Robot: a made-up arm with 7 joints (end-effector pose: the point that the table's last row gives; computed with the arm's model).
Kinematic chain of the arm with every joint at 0, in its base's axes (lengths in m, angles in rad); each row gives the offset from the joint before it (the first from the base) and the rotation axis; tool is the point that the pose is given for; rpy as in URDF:
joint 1: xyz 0 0 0.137 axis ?
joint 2: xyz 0 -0.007 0.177 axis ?
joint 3: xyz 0 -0.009 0.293 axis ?
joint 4: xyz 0 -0.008 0.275 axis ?
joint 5: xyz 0 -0.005 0.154 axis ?
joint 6: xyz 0 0 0.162 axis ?
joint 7: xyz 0 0 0.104 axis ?
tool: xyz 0 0 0 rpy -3.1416 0 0
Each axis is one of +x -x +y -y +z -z.
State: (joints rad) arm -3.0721 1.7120 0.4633 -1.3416 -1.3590 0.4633 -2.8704
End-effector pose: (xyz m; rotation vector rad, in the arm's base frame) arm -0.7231 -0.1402 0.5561 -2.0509 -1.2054 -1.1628
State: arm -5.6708 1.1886 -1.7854 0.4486 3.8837 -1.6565 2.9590
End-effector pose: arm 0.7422 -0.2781 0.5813 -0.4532 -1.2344 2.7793
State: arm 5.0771 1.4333 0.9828 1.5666 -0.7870 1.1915 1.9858
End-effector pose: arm 0.4510 0.3950 0.1421 -0.6074 -0.0615 -1.0978
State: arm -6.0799 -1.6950 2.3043 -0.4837 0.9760 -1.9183 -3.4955
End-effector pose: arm -0.7749 0.2327 0.3850 -2.7085 0.2719 0.6082
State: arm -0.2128 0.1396 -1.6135 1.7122 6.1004 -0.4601 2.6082
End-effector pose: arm -0.0044 0.4042 0.8634 1.8340 -0.5420 0.5658
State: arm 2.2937 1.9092 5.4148 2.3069 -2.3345 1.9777 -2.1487
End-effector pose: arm -0.0870 -0.4152 0.0596 -1.3995 1.1048 0.7488
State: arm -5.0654 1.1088 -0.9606 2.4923 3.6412 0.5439 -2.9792
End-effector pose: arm 0.3172 -0.2164 0.3006 -1.2267 -1.0043 2.5690
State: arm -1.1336 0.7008 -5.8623 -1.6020 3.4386 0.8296 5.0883
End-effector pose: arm -0.1157 0.1053 0.9062 -1.0867 0.8141 -0.4905
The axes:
joint 1: -z
joint 2: +y
joint 3: -z
joint 4: +y
joint 5: -z
joint 6: +y
joint 7: -z

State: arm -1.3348 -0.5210 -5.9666 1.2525 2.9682 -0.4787 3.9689
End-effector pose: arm 0.1433 -0.0278 1.0683 1.9834 0.5592 -0.9899
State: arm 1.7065 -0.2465 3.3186 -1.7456 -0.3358 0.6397 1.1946
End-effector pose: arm -0.1271 -0.2332 0.9501 -2.3228 -0.3124 -0.7683
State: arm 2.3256 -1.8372 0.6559 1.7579 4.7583 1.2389 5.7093
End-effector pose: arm 0.2731 0.5204 0.4951 -2.7534 0.1810 0.7654
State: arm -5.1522 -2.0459 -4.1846 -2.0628 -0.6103 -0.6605 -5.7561
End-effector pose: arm 0.1131 0.4427 0.2693 -1.5749 -1.1243 0.6328
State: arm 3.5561 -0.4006 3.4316 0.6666 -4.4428 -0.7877 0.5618
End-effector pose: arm 0.5279 -0.2341 1.0054 0.3962 -1.6365 -0.2101
